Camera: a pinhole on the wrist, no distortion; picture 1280 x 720 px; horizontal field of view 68.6 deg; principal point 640.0 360.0 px. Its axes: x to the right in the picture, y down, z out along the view. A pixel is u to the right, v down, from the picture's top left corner.
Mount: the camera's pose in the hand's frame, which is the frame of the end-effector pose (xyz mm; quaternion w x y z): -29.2 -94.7 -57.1 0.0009 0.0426 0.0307 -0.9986
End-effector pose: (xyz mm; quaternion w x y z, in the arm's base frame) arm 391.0 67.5 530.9 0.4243 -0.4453 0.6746 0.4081
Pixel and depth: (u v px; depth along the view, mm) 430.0 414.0 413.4
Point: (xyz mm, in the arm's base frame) 595.8 356.2 369.3
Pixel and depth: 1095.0 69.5 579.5
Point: 537.8 642.3 720.3
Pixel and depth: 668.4 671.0 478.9
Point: 764.3 391.5 435.2
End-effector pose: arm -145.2 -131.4 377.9 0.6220 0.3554 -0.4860 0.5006
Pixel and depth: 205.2 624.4 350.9
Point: -8.8 -434.0 569.2
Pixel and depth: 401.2 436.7 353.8
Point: -78.4 -437.9 496.4
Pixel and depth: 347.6 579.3 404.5
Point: -23.4 -491.9 543.7
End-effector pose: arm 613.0 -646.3 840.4 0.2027 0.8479 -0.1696 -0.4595
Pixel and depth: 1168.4 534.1 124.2
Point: 518.7 -497.8 826.2
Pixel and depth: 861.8 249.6 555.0
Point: 98.0 -585.0 714.4
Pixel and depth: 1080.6 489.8 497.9
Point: 123.4 -413.2 754.6
